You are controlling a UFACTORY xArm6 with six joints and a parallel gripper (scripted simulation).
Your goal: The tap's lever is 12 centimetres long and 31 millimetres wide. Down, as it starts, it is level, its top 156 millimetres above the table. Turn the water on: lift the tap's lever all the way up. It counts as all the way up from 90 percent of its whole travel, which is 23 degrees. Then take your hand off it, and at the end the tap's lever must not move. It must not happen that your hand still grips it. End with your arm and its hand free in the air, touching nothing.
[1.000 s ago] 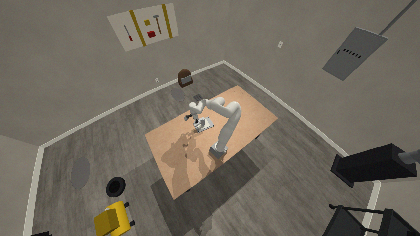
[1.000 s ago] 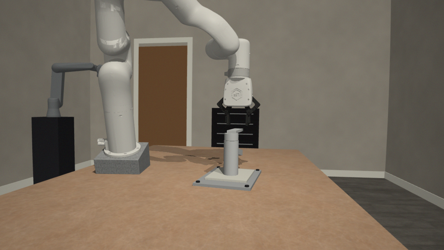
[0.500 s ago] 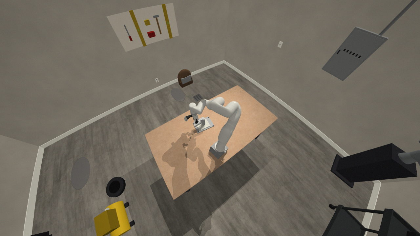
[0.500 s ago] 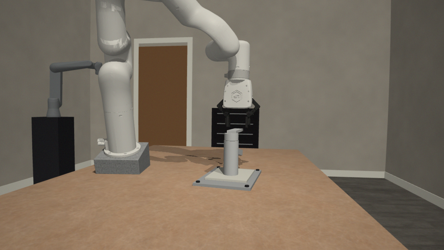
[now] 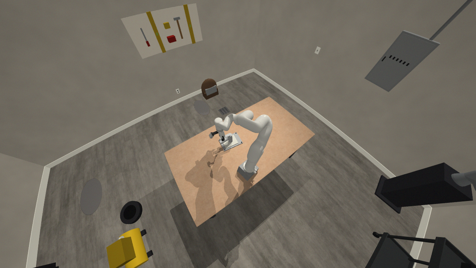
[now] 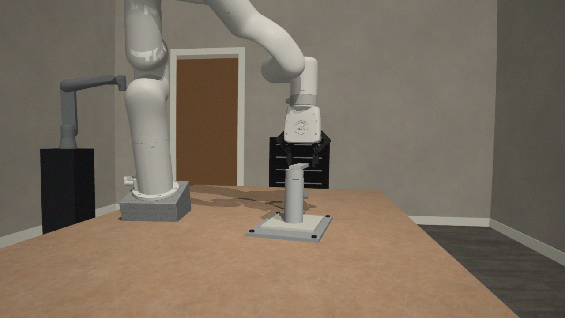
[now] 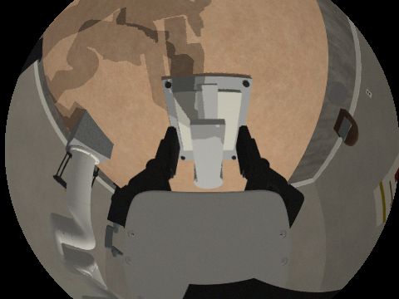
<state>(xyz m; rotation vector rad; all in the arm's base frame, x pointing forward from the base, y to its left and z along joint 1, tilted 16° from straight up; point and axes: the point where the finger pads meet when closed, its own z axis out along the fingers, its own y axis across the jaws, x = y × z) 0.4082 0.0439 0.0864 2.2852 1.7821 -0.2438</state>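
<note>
My gripper is now 60 mm to the left of the tap lever, 20 mm past it and 20 mm above it.
</note>
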